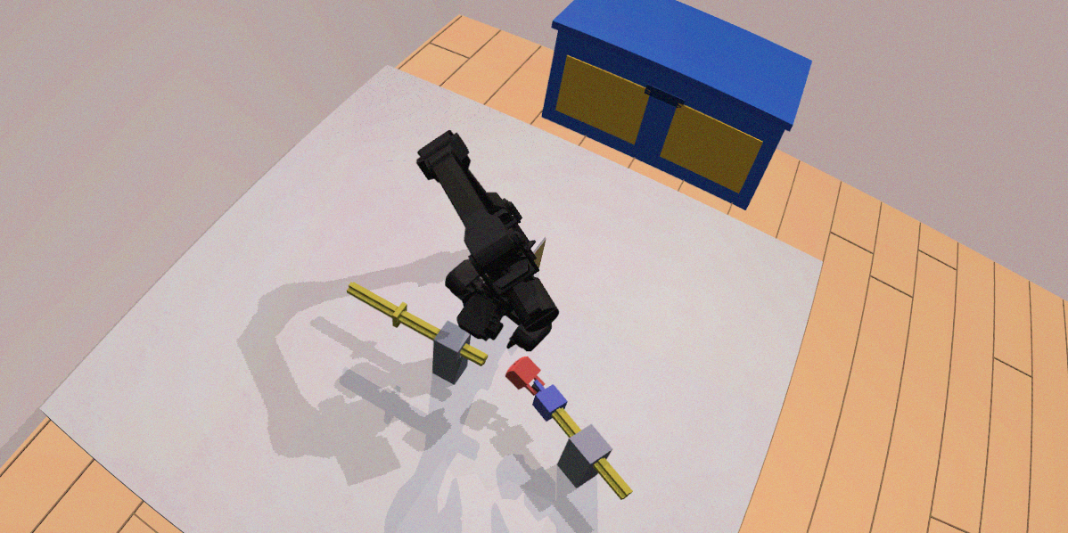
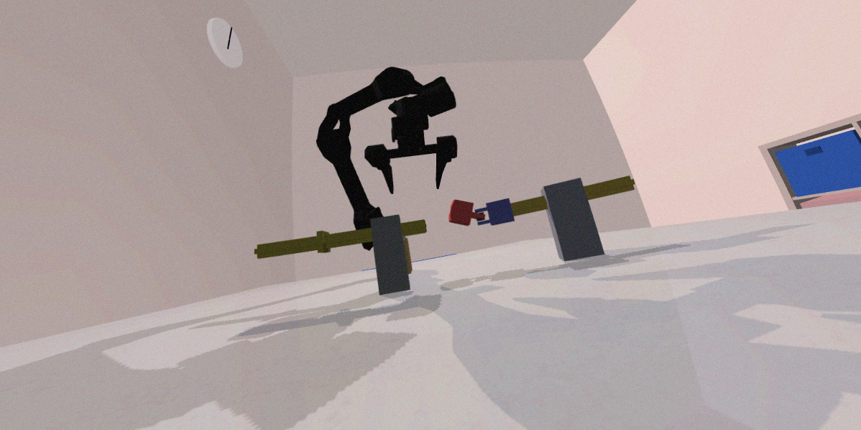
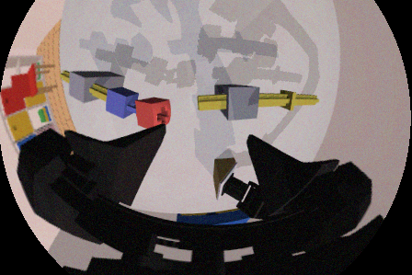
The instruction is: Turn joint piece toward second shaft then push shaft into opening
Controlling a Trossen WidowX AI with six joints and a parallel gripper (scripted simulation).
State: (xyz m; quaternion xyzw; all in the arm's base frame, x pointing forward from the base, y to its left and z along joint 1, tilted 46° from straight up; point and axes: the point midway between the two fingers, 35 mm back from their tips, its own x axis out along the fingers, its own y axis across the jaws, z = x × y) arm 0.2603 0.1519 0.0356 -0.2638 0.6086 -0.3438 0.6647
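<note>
Now: gripper tip 9 cm to the right of the red joint piece, 6 cm above it and 1 cm short of it.
</note>
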